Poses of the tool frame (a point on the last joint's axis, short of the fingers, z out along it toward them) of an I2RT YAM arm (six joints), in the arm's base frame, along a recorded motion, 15 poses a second.
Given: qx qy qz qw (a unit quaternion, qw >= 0); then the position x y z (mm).
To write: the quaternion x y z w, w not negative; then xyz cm. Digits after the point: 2 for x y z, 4 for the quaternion.
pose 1, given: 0.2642, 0.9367, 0.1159, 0.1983, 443.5, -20.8, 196.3
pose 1, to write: 0.2642, 0.9367, 0.1159, 0.1983, 44.35, -2.08, 19.63
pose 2, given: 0.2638, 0.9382, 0.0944, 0.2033, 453.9, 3.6, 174.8
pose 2, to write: 0.2638, 0.9382, 0.0944, 0.2033, 45.39, 0.36, 17.48
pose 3, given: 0.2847, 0.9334, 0.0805, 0.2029, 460.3, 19.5, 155.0
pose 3, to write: 0.2847, 0.9334, 0.0805, 0.2029, 46.03, 1.95, 15.50
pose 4, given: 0.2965, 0.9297, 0.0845, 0.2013, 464.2, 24.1, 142.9
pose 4, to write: 0.2965, 0.9297, 0.0845, 0.2013, 46.42, 2.41, 14.29
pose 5, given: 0.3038, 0.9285, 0.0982, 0.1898, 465.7, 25.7, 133.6
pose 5, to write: 0.3038, 0.9285, 0.0982, 0.1898, 46.57, 2.57, 13.36
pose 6, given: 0.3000, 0.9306, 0.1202, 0.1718, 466.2, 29.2, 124.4
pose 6, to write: 0.3000, 0.9306, 0.1202, 0.1718, 46.62, 2.92, 12.44
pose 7, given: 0.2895, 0.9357, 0.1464, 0.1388, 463.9, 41.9, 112.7
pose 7, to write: 0.2895, 0.9357, 0.1464, 0.1388, 46.39, 4.19, 11.27
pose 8, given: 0.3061, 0.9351, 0.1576, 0.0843, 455.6, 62.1, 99.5
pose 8, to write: 0.3061, 0.9351, 0.1576, 0.0843, 45.56, 6.21, 9.95
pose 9, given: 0.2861, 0.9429, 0.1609, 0.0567, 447.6, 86.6, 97.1
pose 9, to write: 0.2861, 0.9429, 0.1609, 0.0567, 44.76, 8.66, 9.71
